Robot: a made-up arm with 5 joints.
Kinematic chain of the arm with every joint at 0, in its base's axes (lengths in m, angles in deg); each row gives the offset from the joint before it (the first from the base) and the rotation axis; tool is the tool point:
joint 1: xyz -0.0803 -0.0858 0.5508 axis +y
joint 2: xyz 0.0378 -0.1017 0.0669 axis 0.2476 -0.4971 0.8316
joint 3: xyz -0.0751 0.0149 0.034 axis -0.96 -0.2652 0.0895
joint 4: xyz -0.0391 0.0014 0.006 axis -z
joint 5: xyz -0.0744 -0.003 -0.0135 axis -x
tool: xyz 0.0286 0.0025 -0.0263
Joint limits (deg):
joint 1: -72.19..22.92
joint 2: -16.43..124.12
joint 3: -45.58..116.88
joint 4: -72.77..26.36
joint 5: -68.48..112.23
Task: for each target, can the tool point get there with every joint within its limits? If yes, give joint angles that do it. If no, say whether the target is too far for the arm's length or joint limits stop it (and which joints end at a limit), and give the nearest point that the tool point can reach.
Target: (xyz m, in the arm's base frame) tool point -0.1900 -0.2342 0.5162
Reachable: yes | joints -34.39 23.39 -0.50 -9.79 8.87
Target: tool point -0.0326 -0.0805 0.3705
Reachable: no: joint limits stop it (at a limit: joint 1, joint 4) | nearest point -0.1575 -0.1687 0.4629 | short by 0.179 m
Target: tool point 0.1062 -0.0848 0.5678
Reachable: no: joint limits stop it (at a limit: joint 2, joint 4) | nearest point 0.0464 -0.2316 0.5624 | short by 0.159 m
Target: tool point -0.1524 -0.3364 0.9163
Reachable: no: too far | nearest point -0.1188 -0.2288 0.7108 | short by 0.234 m
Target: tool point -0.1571 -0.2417 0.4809
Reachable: yes | joints -48.98 38.78 0.69 17.78 1.72
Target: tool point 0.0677 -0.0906 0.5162
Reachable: no: joint limits stop it (at a limit: joint 2, joint 4) | nearest point 0.0407 -0.2307 0.5225 | short by 0.143 m
